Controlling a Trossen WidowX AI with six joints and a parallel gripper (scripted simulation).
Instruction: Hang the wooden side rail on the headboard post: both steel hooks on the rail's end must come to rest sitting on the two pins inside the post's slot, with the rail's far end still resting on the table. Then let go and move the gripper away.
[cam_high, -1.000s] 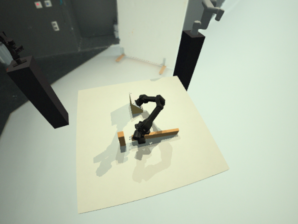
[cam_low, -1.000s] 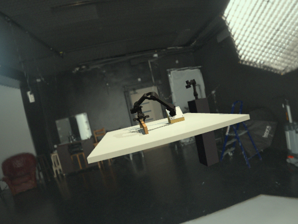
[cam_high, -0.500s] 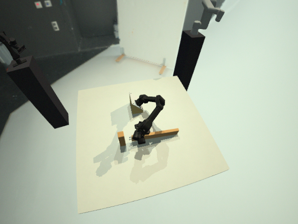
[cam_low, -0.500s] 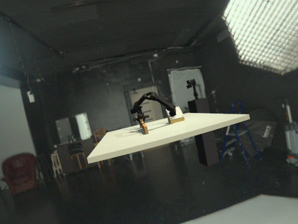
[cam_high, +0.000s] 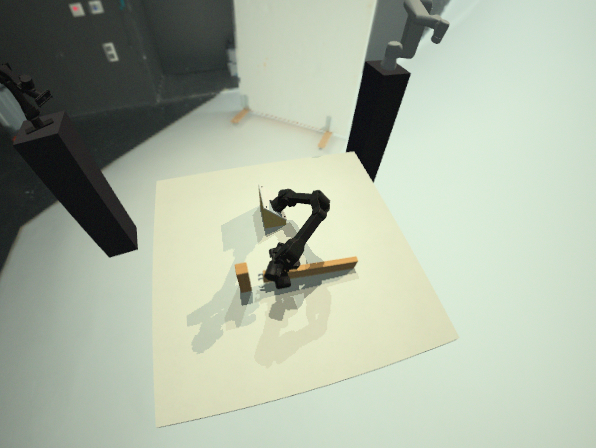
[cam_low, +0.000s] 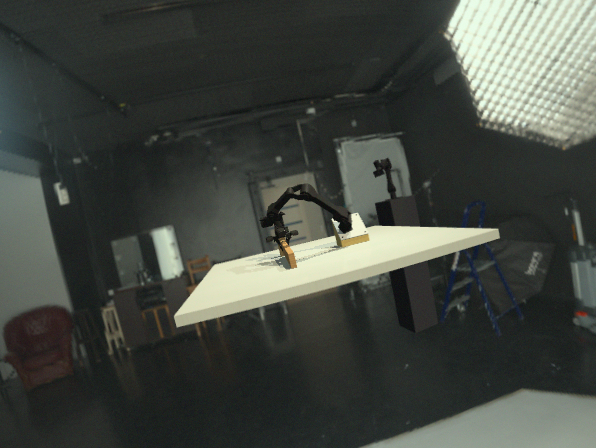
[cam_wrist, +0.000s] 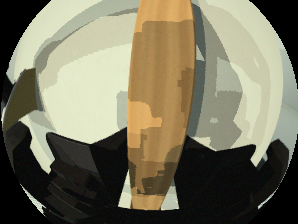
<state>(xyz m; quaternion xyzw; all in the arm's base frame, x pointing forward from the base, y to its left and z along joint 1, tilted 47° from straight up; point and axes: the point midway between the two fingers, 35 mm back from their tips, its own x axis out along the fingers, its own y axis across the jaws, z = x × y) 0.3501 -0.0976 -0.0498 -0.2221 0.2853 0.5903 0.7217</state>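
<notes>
Now: the wooden headboard post 150 mm to the right of my gripper tip, 40 mm above it and 20 mm behind it.
</notes>
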